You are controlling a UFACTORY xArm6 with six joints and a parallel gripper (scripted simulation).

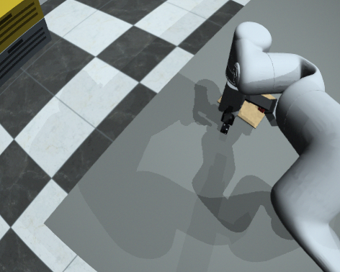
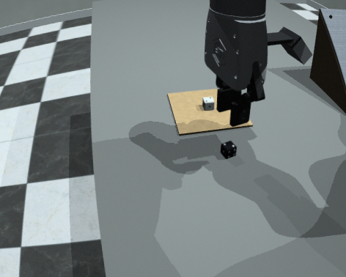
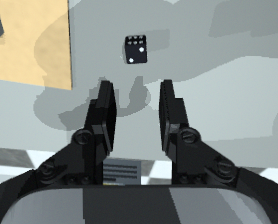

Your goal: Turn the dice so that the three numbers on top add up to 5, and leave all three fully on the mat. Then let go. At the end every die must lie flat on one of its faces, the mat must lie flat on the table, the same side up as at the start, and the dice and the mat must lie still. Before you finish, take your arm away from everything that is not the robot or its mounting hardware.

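Right now the black die is 9 cm below my hand. The rest, counted from my hand: red die 4 cm behind, 14 cm to the right, 8 cm below; white die 1 cm ahead, 14 cm to the right, 8 cm below; tan mat 1 cm ahead, 14 cm to the right, 10 cm below.
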